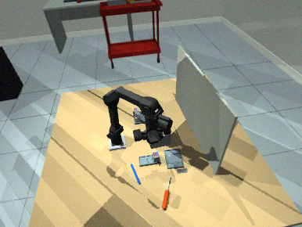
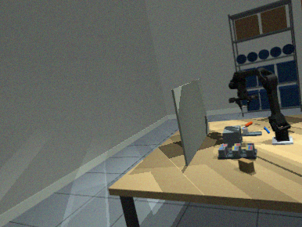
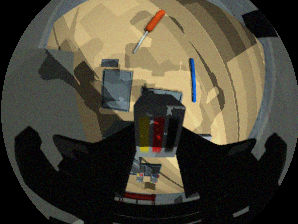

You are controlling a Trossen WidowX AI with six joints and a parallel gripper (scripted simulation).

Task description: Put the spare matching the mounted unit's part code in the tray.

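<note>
My gripper tip is now 17 cm above the dark grey tray, 12 cm short of it and 2 cm to the left of it. Round my gripper tip: mounted unit 18 cm to the left, 13 cm below, 9 cm ahead; tall grey panel 32 cm ahead, 17 cm to the left, 5 cm above; blue pen 17 cm below, 12 cm behind, 6 cm to the right.
</note>
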